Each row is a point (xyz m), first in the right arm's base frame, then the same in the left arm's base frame.
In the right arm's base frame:
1: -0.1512 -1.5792 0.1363
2: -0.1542 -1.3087 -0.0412
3: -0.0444 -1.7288 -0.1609
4: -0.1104 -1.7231 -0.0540
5: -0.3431 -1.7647 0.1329
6: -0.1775 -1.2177 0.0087
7: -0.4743 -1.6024 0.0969
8: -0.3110 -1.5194 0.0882
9: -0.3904 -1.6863 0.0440
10: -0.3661 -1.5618 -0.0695
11: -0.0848 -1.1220 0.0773
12: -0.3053 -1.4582 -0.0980
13: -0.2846 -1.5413 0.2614
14: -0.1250 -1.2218 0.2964
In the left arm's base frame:
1: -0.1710 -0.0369 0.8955
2: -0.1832 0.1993 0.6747
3: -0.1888 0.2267 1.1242
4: -0.1470 0.1160 1.0816
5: 0.0485 -0.1074 1.0299
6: -0.1871 0.1704 0.5724
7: 0.1523 -0.0522 0.8537
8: -0.0186 0.0005 0.8130
9: 0.0970 -0.0099 0.9634
10: 0.0729 0.1331 0.8742
11: -0.3073 0.1418 0.4876
12: 0.0009 0.1948 0.7952
13: -0.0737 -0.1670 0.8033
14: -0.2928 -0.0986 0.5275

